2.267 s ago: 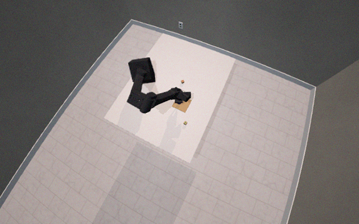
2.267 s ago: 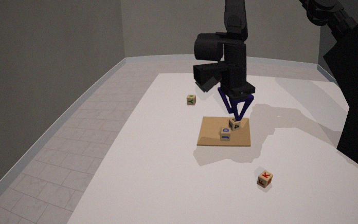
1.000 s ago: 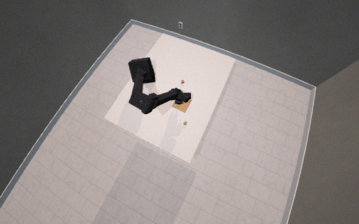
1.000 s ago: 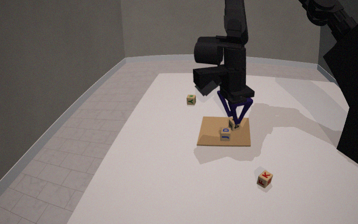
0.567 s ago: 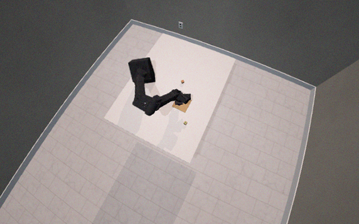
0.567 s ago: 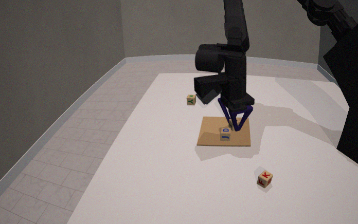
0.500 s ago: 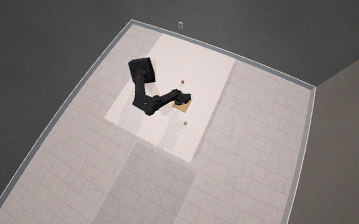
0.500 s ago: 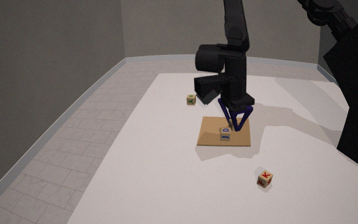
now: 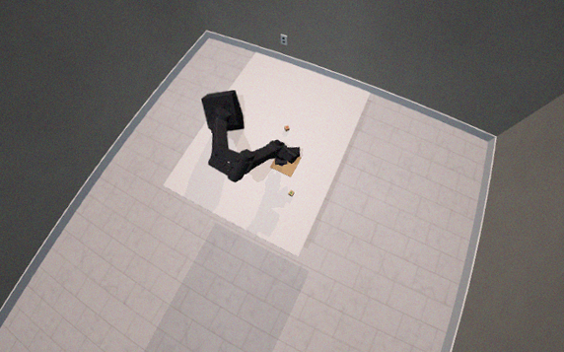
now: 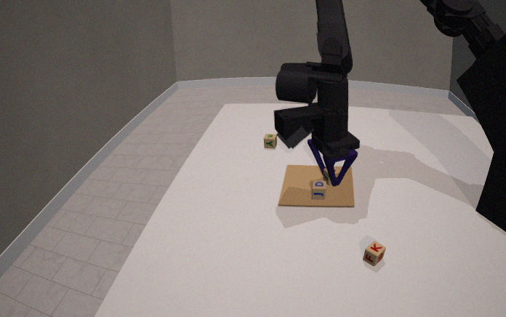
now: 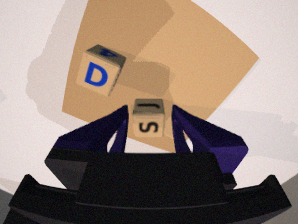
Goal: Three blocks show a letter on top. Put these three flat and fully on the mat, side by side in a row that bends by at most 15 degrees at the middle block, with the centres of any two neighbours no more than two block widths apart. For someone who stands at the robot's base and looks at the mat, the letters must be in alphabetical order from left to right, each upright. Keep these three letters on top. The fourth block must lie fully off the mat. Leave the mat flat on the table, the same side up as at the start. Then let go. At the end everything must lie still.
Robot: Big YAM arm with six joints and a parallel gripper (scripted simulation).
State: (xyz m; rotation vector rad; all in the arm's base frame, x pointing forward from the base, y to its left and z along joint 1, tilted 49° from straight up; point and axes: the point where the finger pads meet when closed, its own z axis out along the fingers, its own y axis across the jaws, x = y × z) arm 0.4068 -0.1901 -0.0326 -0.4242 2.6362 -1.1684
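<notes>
My gripper is now right at the letter block. Round my hand: mat: 30 mm ahead, 10 mm below.
</notes>
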